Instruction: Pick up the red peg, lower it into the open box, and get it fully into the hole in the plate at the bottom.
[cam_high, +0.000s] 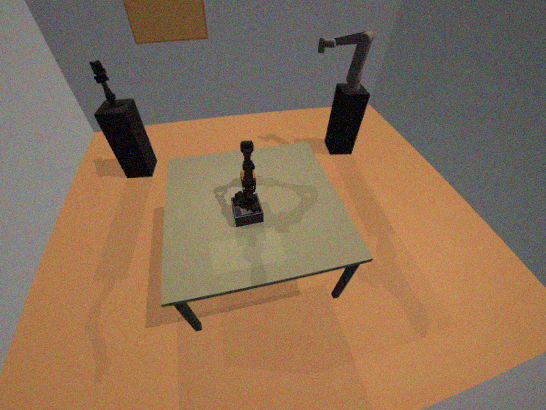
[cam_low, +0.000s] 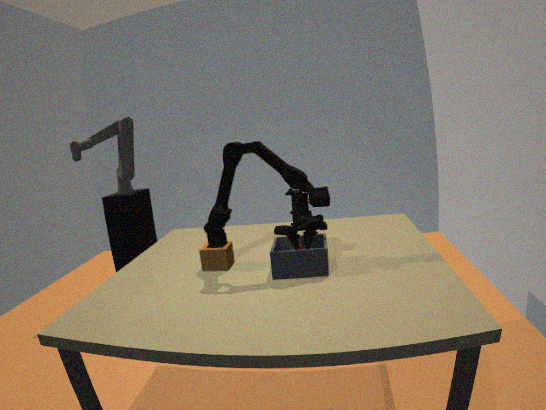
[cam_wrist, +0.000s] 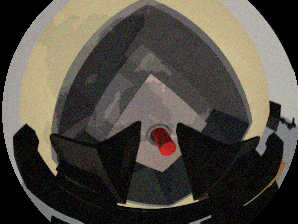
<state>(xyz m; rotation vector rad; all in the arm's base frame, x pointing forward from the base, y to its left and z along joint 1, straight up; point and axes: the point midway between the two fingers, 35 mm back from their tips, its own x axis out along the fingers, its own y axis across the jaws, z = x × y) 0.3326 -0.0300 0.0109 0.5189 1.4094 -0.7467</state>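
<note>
Now: the red peg 1 cm to the left of my gripper tip, 1 cm below it and 1 cm behind it. From my gripper tip the other things lie so: plate: 2 cm below, 1 cm to the left, 1 cm behind; then dark box: 4 cm below, 1 cm to the left, 1 cm behind.
</note>
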